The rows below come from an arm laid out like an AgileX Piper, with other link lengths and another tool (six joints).
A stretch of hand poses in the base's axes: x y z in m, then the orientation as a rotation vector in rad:
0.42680 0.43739 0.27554 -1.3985 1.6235 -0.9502
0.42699 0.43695 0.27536 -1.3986 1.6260 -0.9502
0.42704 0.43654 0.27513 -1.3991 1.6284 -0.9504
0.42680 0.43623 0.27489 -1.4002 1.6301 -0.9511
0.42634 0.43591 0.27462 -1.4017 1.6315 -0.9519
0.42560 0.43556 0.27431 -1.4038 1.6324 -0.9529
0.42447 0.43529 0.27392 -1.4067 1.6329 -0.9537
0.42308 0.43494 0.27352 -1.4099 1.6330 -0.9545
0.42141 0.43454 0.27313 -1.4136 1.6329 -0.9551
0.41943 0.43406 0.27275 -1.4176 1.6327 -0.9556
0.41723 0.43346 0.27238 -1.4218 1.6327 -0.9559
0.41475 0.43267 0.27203 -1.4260 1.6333 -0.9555
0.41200 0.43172 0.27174 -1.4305 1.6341 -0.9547
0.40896 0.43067 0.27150 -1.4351 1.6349 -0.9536
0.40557 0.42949 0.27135 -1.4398 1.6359 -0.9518
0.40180 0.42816 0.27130 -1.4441 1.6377 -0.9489
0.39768 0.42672 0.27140 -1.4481 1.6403 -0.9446
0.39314 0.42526 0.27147 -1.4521 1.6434 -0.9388
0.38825 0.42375 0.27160 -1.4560 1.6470 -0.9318
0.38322 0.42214 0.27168 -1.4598 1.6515 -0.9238
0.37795 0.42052 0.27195 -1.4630 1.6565 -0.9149
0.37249 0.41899 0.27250 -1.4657 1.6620 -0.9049
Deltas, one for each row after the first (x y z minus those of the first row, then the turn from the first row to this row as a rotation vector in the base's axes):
0.00019 -0.00044 -0.00018 0.0000 0.0017 -0.0015
0.00024 -0.00085 -0.00041 -0.0004 0.0034 -0.0030
0.00000 -0.00116 -0.00065 -0.0015 0.0050 -0.0039
-0.00046 -0.00148 -0.00092 -0.0029 0.0066 -0.0047
-0.00120 -0.00183 -0.00123 -0.0047 0.0081 -0.0049
-0.00233 -0.00210 -0.00162 -0.0068 0.0099 -0.0046
-0.00372 -0.00245 -0.00202 -0.0091 0.0117 -0.0040
-0.00539 -0.00285 -0.00241 -0.0116 0.0136 -0.0029
-0.00737 -0.00333 -0.00279 -0.0141 0.0157 -0.0017
-0.00957 -0.00393 -0.00316 -0.0166 0.0181 -0.0004
-0.01205 -0.00472 -0.00351 -0.0187 0.0210 0.0007
-0.01480 -0.00567 -0.00380 -0.0206 0.0243 0.0020
-0.01784 -0.00672 -0.00404 -0.0224 0.0277 0.0035
-0.02123 -0.00790 -0.00419 -0.0238 0.0315 0.0052
-0.02500 -0.00923 -0.00424 -0.0243 0.0359 0.0066
-0.02912 -0.01067 -0.00414 -0.0237 0.0409 0.0081
-0.03366 -0.01213 -0.00407 -0.0220 0.0466 0.0099
-0.03855 -0.01364 -0.00394 -0.0196 0.0528 0.0118
-0.04358 -0.01525 -0.00386 -0.0164 0.0598 0.0135
-0.04885 -0.01687 -0.00359 -0.0123 0.0670 0.0150
-0.05431 -0.01840 -0.00304 -0.0073 0.0745 0.0166

